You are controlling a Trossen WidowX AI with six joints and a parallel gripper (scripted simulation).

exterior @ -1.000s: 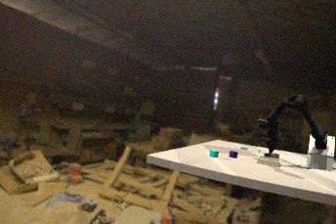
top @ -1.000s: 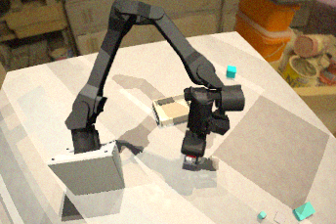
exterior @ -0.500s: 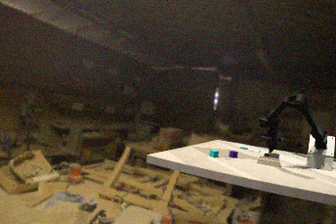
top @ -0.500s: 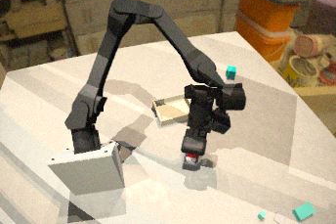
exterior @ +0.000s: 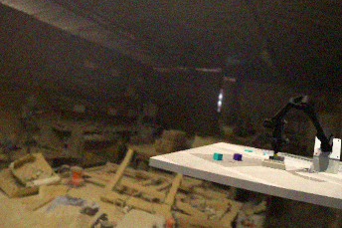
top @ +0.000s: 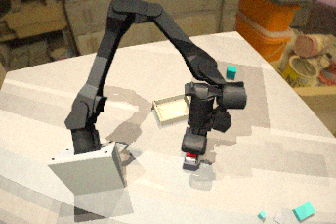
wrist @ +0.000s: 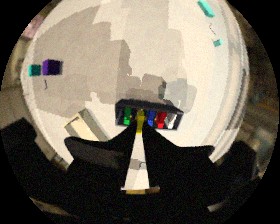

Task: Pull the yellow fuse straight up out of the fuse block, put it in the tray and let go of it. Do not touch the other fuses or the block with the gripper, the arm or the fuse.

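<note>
The blue fuse lies 3 cm below my gripper tip, 2 cm to the right of it and 1 cm behind it. Round my gripper tip: yellow fuse: 1 cm below; then red fuse: 3 cm to the right, 3 cm below, 2 cm behind; then green fuse: 3 cm below, 2 cm to the left, 1 cm ahead.
</note>
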